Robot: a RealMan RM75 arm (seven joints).
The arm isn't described. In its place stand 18 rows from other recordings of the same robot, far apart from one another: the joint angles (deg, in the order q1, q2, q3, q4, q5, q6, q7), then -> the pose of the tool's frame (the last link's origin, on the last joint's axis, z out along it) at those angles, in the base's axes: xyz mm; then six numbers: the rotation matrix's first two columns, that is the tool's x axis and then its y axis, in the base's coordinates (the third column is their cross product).
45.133 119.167 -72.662 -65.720 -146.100 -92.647 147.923 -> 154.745 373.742 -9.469 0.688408 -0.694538 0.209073 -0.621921 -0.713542 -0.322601
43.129 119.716 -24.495 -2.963 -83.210 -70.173 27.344 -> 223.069 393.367 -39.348 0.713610 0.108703 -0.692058 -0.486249 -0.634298 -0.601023
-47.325 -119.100 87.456 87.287 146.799 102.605 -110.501 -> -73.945 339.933 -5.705 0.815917 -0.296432 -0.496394 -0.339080 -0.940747 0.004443
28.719 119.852 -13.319 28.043 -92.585 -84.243 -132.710 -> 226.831 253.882 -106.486 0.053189 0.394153 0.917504 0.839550 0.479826 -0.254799
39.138 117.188 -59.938 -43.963 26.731 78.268 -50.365 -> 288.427 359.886 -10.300 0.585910 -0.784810 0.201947 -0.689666 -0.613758 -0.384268
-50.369 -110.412 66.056 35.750 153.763 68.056 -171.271 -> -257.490 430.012 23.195 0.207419 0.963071 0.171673 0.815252 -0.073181 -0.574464
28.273 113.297 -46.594 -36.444 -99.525 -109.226 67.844 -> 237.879 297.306 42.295 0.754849 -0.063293 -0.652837 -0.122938 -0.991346 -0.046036
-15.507 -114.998 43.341 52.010 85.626 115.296 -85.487 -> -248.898 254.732 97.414 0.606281 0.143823 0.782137 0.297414 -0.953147 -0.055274
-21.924 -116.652 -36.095 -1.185 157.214 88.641 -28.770 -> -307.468 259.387 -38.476 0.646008 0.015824 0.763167 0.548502 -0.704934 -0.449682
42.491 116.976 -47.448 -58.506 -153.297 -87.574 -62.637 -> 237.189 393.573 51.593 -0.792804 0.601908 -0.095752 0.521334 0.751108 0.405028
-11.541 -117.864 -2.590 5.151 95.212 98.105 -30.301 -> -362.891 218.665 41.329 0.561033 -0.211478 0.800324 0.755208 -0.265140 -0.599467
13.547 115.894 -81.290 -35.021 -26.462 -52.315 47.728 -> 320.454 343.969 37.210 0.557906 -0.061400 -0.827630 -0.796247 -0.320728 -0.512957
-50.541 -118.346 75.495 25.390 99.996 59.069 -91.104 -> -163.974 403.154 -88.310 0.911200 0.325789 0.252141 0.374152 -0.910599 -0.175554
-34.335 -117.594 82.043 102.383 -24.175 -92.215 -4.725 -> -106.973 356.195 59.065 0.579238 0.778712 0.241020 0.715285 -0.343737 -0.608451
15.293 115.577 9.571 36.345 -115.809 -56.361 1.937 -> 281.140 224.055 -131.384 0.642625 -0.293087 -0.707907 -0.732820 -0.504790 -0.456248
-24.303 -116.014 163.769 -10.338 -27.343 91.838 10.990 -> -330.864 246.325 -30.572 0.846788 -0.504046 0.169964 -0.260075 -0.671041 -0.694309
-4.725 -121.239 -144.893 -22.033 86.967 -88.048 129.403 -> -365.969 198.816 -3.434 0.561494 0.213784 0.799388 0.758524 -0.519060 -0.393976
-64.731 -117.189 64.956 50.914 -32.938 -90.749 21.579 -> -75.956 419.699 -10.243 0.629606 0.764592 -0.137823 0.699889 -0.635200 -0.326615
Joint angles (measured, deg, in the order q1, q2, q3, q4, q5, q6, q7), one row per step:
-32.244 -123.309 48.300 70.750 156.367 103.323 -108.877
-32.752 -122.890 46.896 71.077 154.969 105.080 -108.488
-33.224 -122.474 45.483 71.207 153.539 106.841 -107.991
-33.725 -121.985 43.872 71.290 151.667 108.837 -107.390
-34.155 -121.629 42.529 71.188 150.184 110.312 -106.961
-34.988 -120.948 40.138 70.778 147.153 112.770 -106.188
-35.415 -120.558 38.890 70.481 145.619 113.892 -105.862
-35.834 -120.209 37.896 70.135 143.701 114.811 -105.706
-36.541 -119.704 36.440 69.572 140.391 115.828 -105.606
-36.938 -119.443 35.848 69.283 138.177 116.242 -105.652
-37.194 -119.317 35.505 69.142 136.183 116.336 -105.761
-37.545 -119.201 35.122 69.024 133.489 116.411 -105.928
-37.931 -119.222 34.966 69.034 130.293 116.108 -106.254
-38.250 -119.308 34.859 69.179 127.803 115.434 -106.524
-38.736 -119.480 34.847 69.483 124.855 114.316 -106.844
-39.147 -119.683 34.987 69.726 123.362 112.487 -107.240
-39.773 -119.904 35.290 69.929 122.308 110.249 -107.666
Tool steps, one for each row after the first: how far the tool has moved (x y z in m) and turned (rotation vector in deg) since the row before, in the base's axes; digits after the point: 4 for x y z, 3 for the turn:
0.0043 0.0003 0.0050 -0.088 -1.883 -0.328
0.0039 -0.0002 0.0045 -0.244 -1.984 -0.377
0.0047 -0.0004 0.0051 -0.258 -2.486 -0.609
0.0037 -0.0002 0.0036 -0.163 -2.066 -0.453
0.0074 0.0003 0.0065 -0.146 -4.028 -1.161
0.0034 0.0004 0.0036 0.072 -2.026 -0.576
0.0045 0.0009 0.0029 0.137 -2.239 -0.753
0.0080 0.0025 0.0045 0.611 -3.650 -1.384
0.0056 0.0018 0.0024 0.428 -2.202 -1.013
0.0050 0.0017 0.0016 0.540 -1.859 -0.891
0.0070 0.0023 0.0021 0.737 -2.467 -1.272
0.0090 0.0030 0.0017 1.020 -2.782 -1.511
0.0073 0.0032 0.0016 1.238 -2.119 -1.147
0.0098 0.0046 0.0019 1.707 -2.454 -1.476
0.0063 0.0056 0.0007 1.864 -1.228 -0.403
0.0069 0.0069 0.0002 1.978 -0.857 -0.272

